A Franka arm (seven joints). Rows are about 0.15 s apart.
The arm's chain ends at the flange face. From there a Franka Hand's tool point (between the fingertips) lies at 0.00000 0.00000 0.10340 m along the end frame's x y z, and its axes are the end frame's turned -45 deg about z.
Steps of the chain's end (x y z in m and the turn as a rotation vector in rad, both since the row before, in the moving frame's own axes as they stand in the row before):
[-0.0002, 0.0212, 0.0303, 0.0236, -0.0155, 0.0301]
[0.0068, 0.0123, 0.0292, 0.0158, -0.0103, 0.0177]
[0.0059, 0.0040, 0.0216, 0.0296, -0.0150, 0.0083]
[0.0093, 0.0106, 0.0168, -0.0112, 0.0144, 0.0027]
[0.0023, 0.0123, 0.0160, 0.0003, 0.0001, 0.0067]
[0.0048, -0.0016, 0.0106, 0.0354, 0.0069, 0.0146]
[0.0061, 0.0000, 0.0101, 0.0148, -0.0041, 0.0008]
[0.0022, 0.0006, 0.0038, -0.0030, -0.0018, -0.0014]
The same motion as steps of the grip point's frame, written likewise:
[-0.0145, 0.0120, 0.0303, 0.0276, 0.0057, 0.0301]
[-0.0035, 0.0116, 0.0292, 0.0185, 0.0039, 0.0177]
[0.0024, 0.0037, 0.0215, 0.0315, 0.0103, 0.0083]
[-0.0007, 0.0159, 0.0168, -0.0181, 0.0023, 0.0027]
[-0.0070, 0.0103, 0.0160, 0.0001, 0.0003, 0.0067]
[0.0076, 0.0002, 0.0105, 0.0202, 0.0299, 0.0146]
[0.0051, 0.0029, 0.0101, 0.0134, 0.0076, 0.0008]
[0.0008, 0.0021, 0.0038, -0.0008, -0.0034, -0.0014]

